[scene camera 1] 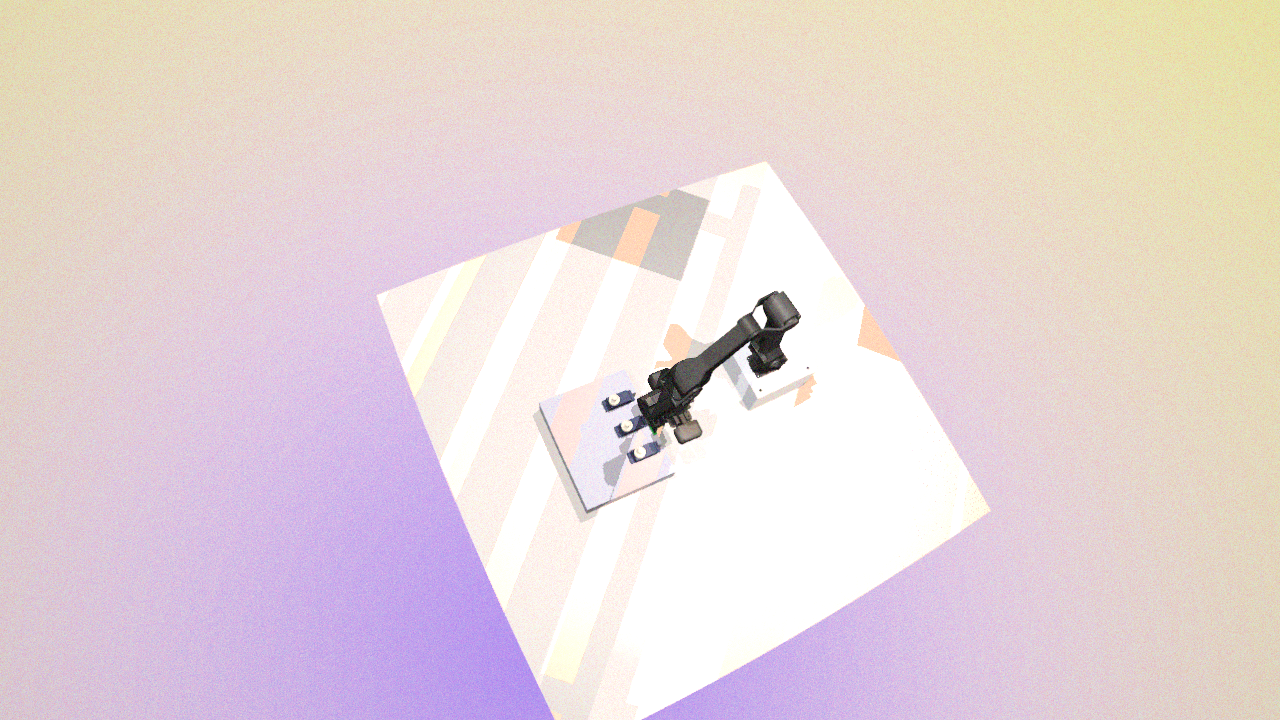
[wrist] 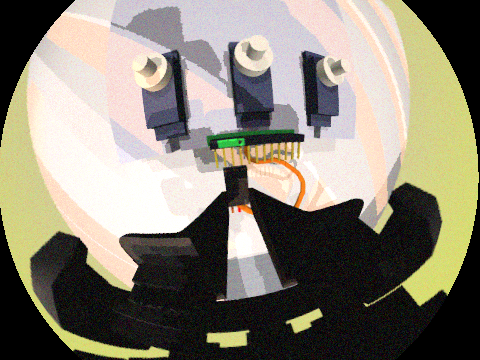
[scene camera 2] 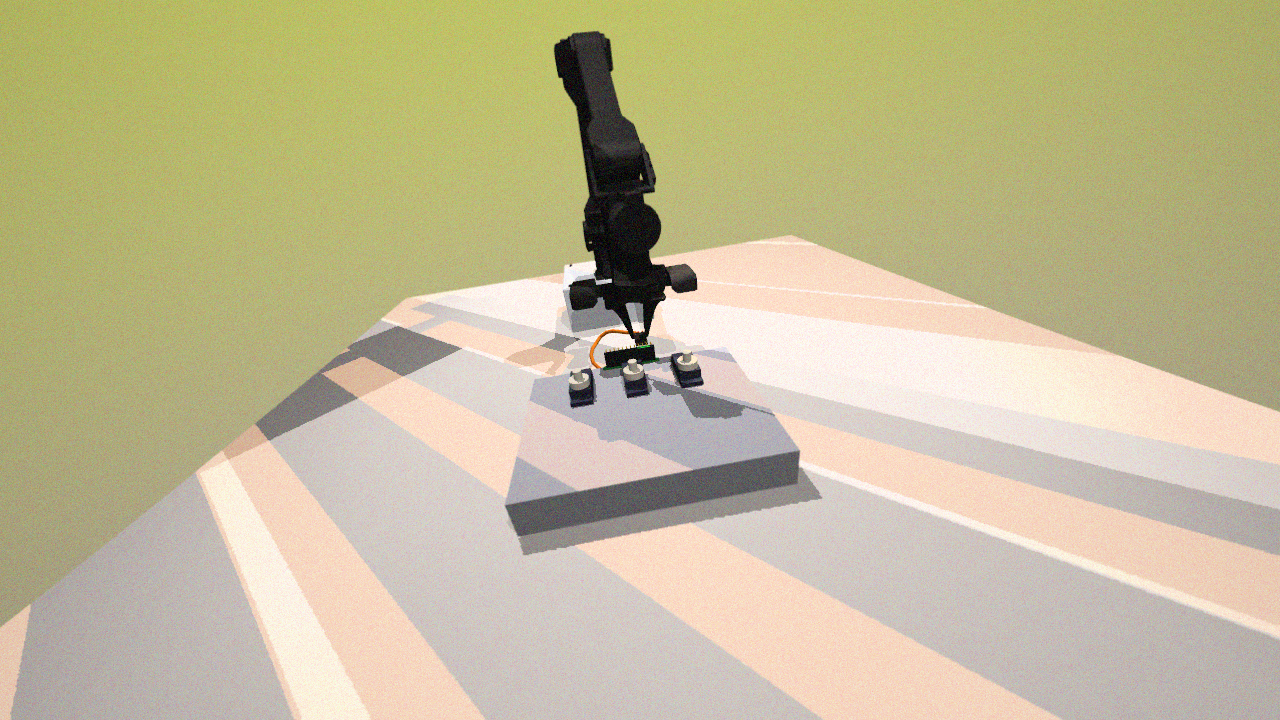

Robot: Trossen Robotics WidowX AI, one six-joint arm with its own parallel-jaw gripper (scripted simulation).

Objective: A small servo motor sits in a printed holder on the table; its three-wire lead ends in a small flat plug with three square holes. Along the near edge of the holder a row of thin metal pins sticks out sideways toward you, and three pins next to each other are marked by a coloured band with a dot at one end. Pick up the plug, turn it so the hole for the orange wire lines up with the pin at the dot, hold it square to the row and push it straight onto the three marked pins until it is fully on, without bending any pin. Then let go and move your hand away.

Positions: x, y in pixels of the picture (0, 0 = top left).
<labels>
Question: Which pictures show my gripper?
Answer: Scene camera 1, the wrist view and scene camera 2: all of them.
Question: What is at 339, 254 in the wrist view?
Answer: My gripper.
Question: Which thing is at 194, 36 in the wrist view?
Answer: A grey holder.
</labels>
